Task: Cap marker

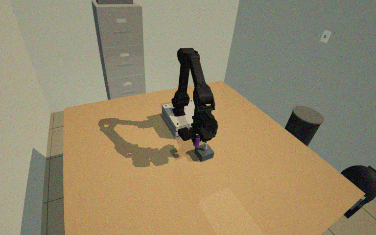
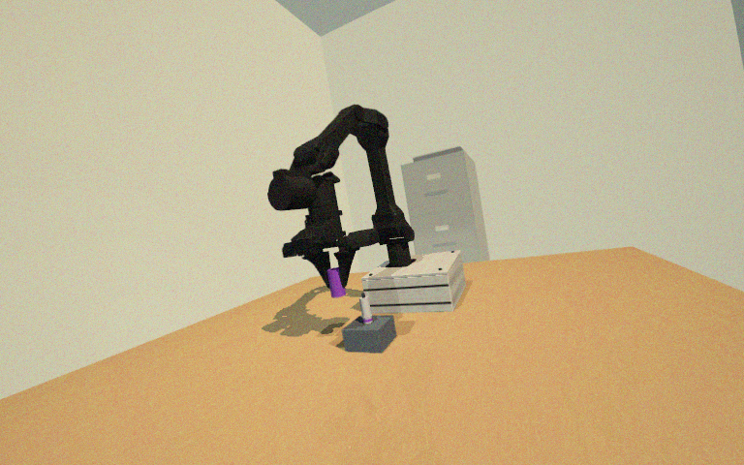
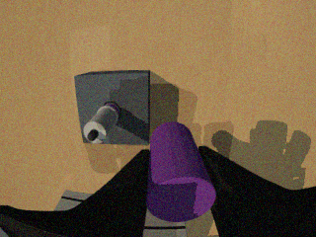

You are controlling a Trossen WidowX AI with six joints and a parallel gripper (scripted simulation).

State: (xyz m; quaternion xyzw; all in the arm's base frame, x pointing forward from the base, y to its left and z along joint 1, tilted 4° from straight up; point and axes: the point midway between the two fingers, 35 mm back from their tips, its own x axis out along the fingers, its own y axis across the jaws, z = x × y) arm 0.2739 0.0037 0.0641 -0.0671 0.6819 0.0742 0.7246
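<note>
My gripper tip is now 1 cm past the white marker, 5 cm to the right of it and 4 cm above it. Also, from my gripper tip: purple cap (1 cm above); then holder block (1 cm behind, 5 cm to the left, 9 cm below).
</note>
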